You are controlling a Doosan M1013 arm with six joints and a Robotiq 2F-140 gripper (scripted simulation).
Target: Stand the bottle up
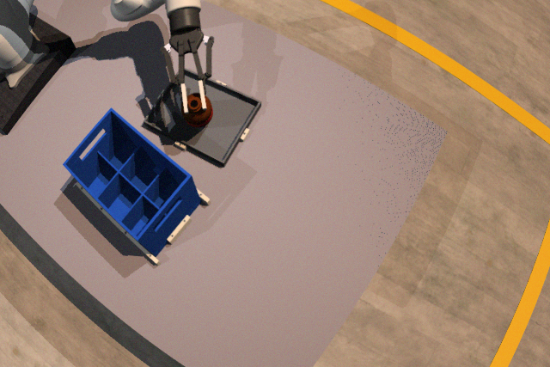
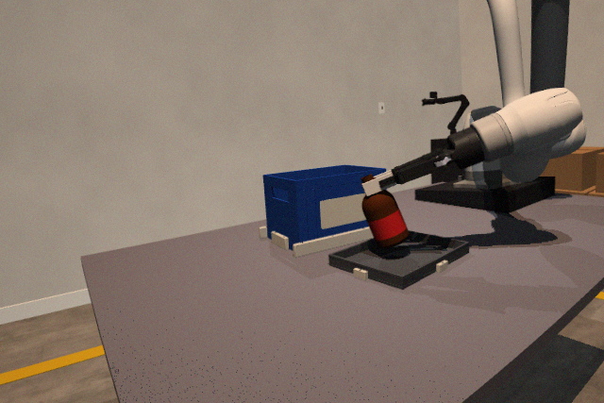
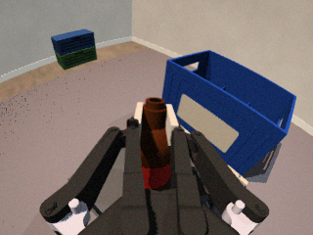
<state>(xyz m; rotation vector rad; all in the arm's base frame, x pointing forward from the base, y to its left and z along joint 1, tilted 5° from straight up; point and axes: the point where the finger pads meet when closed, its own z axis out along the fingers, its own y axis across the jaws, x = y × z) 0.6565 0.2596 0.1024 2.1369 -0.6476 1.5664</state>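
Right now my hand is 6 cm above the bottle. Also, from my hand: dark tray (16 cm below, 3 cm to the left, 3 cm behind); then blue crate (24 cm to the right, 9 cm below, 1 cm ahead).
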